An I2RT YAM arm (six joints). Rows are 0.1 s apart.
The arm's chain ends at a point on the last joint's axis. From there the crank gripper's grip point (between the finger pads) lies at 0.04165 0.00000 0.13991 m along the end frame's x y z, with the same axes.
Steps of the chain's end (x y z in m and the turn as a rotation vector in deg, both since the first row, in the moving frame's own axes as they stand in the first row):
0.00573, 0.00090, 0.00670, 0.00, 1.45, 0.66
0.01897, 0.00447, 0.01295, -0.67, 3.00, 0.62
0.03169, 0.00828, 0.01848, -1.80, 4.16, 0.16
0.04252, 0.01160, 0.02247, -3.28, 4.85, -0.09
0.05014, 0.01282, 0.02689, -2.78, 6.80, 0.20
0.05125, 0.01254, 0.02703, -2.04, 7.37, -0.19
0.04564, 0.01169, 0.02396, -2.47, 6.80, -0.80
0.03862, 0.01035, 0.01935, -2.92, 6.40, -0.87
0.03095, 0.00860, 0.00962, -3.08, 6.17, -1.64
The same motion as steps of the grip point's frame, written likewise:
0.00925, 0.00140, 0.00560, 0.00, 1.45, 0.66
0.02622, 0.00658, 0.01057, -0.67, 3.00, 0.62
0.04172, 0.01275, 0.01502, -1.80, 4.16, 0.16
0.05420, 0.01942, 0.01822, -3.28, 4.85, -0.09
0.06639, 0.01964, 0.02081, -2.78, 6.80, 0.20
0.06886, 0.01724, 0.02045, -2.04, 7.37, -0.19
0.06195, 0.01690, 0.01793, -2.47, 6.80, -0.80
0.05400, 0.01659, 0.01367, -2.92, 6.40, -0.87
0.04583, 0.01458, 0.00417, -3.08, 6.17, -1.64

